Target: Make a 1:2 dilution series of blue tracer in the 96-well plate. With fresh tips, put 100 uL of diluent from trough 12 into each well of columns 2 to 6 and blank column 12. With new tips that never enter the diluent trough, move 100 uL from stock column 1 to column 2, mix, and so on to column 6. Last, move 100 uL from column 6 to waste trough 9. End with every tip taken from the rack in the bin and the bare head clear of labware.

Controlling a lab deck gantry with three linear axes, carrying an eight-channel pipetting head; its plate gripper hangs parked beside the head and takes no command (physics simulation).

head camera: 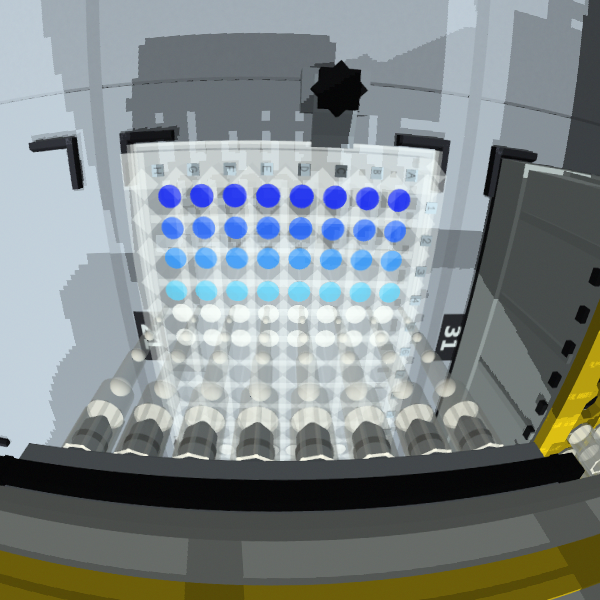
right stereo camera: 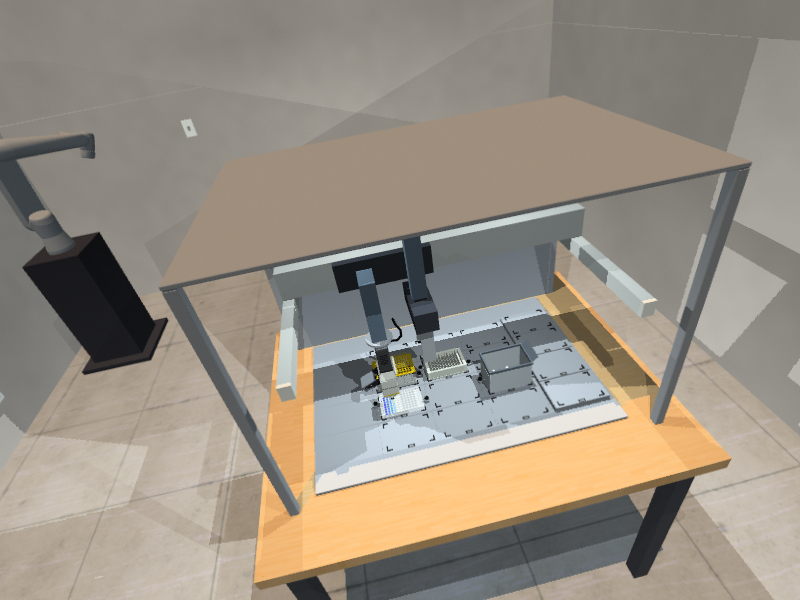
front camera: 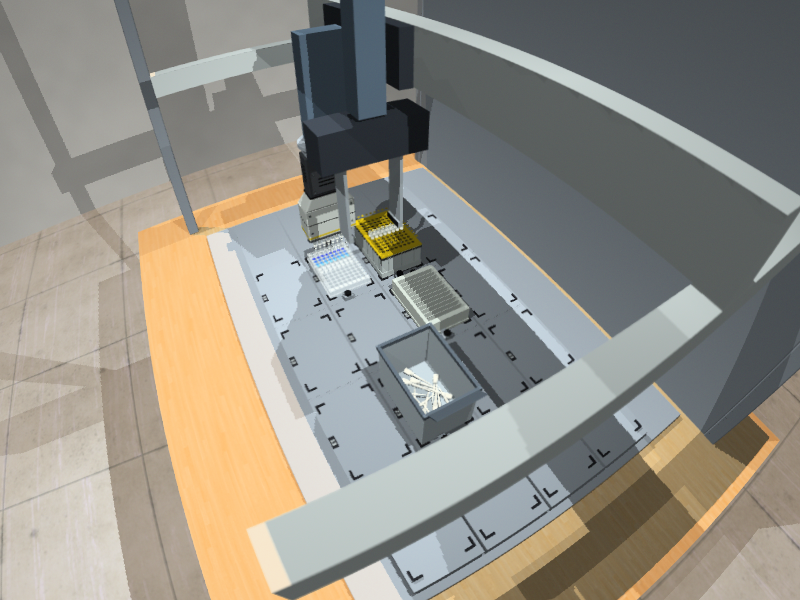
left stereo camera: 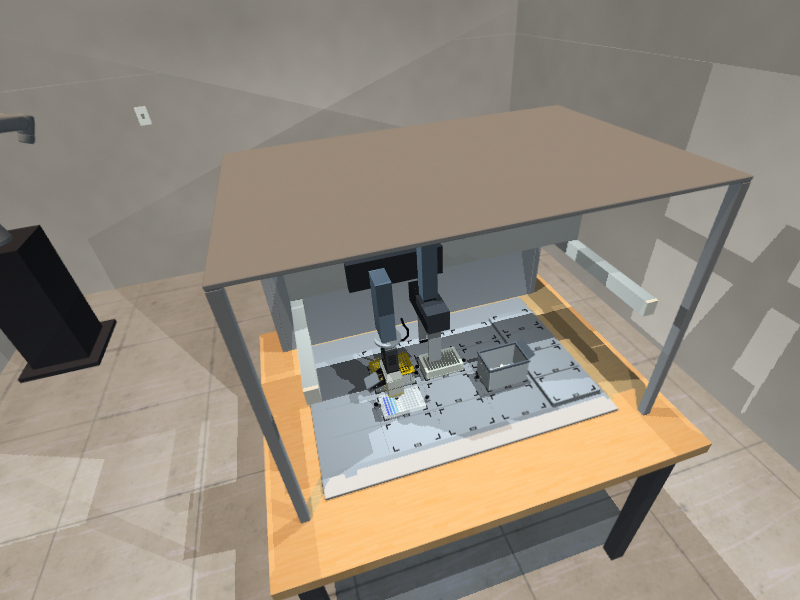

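The 96-well plate (front camera: 345, 277) (head camera: 285, 153) has dark blue column 1 and progressively paler blue columns 2, 3 and 4; columns 5 and 6 look white. The pipetting head (front camera: 321, 218) (left stereo camera: 395, 383) carries eight pale tips (head camera: 257, 390). In the head camera view their ends appear above the plate near column 5, with no blue seen in them. Column 12 is hidden by the head. The trough block (front camera: 431, 297) and the bin (front camera: 445, 423), holding loose used tips (front camera: 426, 390), stand farther along. My gripper (front camera: 372, 233) hangs parked with its two fingers apart, empty.
The yellow tip rack (front camera: 403, 245) (right stereo camera: 405, 363) stands beside the plate, with some white tips in it. A black knob (front camera: 347, 293) (head camera: 339, 88) is at the plate's edge. Frame posts (left stereo camera: 258, 400) and side rails (front camera: 484, 445) surround the deck.
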